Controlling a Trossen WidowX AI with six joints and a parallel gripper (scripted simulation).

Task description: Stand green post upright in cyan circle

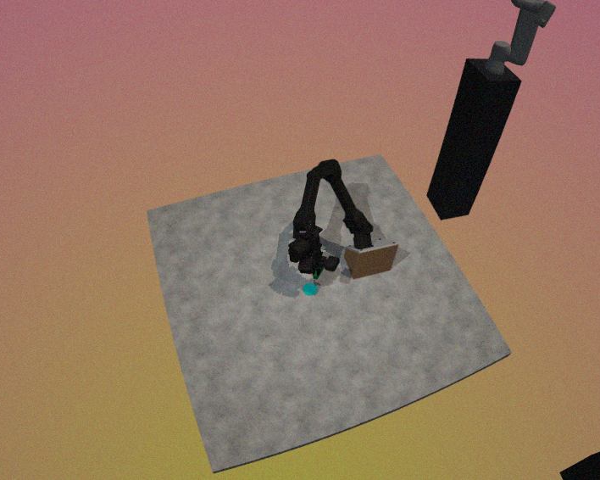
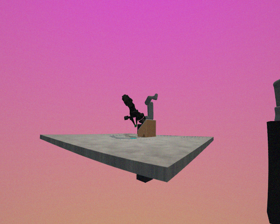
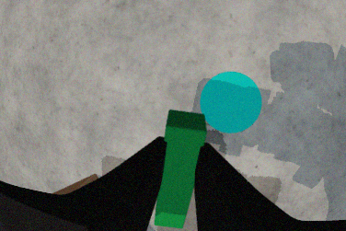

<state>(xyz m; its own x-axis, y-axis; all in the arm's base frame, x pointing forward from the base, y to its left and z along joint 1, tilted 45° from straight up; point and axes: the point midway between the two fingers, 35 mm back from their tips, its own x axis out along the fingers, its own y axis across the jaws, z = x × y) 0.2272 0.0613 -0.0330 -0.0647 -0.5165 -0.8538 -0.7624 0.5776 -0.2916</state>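
My gripper tip is 2 cm short of the cyan circle, 1 cm to the left of it and 12 cm above it. The rest, counted from my gripper tip: green post (1 cm behind, 1 cm to the right).
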